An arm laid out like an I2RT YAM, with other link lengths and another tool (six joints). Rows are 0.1 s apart.
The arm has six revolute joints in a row. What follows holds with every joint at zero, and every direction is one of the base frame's.
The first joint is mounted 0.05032 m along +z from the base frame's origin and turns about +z.
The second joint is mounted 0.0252 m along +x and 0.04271 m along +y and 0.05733 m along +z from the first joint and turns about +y.
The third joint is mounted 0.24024 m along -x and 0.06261 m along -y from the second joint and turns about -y.
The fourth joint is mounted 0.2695 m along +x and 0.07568 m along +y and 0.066 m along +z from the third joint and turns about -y.
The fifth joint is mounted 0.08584 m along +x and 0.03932 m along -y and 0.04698 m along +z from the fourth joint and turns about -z.
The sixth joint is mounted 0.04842 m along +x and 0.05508 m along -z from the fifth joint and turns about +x.
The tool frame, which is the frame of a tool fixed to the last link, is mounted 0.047 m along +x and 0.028 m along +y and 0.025 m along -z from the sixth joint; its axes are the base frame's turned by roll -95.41, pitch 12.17 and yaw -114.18 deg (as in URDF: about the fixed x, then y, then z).
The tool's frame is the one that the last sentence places.
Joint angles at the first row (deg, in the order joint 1, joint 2, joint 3, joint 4, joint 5, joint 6):
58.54 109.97 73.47 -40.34 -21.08 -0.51
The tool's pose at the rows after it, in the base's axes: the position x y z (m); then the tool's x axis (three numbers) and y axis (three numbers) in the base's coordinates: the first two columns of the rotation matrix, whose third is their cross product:
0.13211, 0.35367, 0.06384, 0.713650, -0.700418, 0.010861, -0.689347, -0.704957, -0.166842
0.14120, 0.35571, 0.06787, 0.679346, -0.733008, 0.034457, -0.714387, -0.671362, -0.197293
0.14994, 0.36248, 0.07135, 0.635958, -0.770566, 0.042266, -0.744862, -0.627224, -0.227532
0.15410, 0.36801, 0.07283, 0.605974, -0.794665, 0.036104, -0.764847, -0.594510, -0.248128
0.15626, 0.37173, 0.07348, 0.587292, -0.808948, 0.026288, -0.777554, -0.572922, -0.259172
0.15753, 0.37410, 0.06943, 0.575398, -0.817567, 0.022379, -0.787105, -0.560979, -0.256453
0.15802, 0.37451, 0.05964, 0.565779, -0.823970, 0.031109, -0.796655, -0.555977, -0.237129
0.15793, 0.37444, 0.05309, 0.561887, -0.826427, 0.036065, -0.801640, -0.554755, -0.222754
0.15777, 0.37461, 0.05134, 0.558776, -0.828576, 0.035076, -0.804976, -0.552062, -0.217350
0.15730, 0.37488, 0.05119, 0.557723, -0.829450, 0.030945, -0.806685, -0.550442, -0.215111
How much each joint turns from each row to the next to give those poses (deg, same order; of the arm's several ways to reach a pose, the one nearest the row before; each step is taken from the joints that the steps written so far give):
-0.61 -1.07 0.00 0.18 0.68 0.15
-0.63 -0.74 0.22 0.98 2.20 1.59
-0.33 0.00 0.79 1.57 1.75 2.61
-0.02 0.00 0.15 1.69 0.77 2.07
0.00 0.04 0.00 1.22 0.19 1.40
0.00 0.75 0.00 0.92 0.07 0.92
0.00 1.53 0.00 0.46 0.28 0.65
0.00 1.02 0.00 0.22 0.05 0.31
0.00 0.29 -0.02 0.11 -0.09 0.28
0.02 0.02 -0.07 0.11 -0.22 0.20

